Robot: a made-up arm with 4 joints. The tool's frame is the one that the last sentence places.
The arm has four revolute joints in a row. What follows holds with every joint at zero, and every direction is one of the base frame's. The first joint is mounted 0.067 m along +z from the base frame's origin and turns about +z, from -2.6 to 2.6 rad. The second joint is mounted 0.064 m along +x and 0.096 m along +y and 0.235 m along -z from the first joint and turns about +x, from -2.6 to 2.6 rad. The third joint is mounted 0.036 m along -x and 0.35 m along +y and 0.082 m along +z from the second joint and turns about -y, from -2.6 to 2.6 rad. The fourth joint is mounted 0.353 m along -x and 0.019 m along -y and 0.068 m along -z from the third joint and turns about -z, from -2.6 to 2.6 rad. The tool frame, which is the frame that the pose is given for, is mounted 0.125 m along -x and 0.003 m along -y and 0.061 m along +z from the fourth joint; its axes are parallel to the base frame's.
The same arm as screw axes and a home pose.
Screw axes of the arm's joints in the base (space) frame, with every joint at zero. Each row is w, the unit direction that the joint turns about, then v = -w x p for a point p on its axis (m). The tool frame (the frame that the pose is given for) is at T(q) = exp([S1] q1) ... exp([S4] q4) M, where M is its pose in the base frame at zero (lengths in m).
S1 = (0, 0, 1, 0, 0, 0)
S2 = (1, 0, 0, 0, -0.168, -0.096)
S3 = (0, -1, 0, -0.086, 0, -0.028)
S4 = (0, 0, -1, -0.427, -0.325, 0)
M: xyz -0.45 0.424 -0.093 (m) rpy 0 0 0 (deg, as in URDF)
Joint limits (deg, base to tool): -148.97..148.97 -148.97..148.97 -148.97..148.97 -148.97..148.97

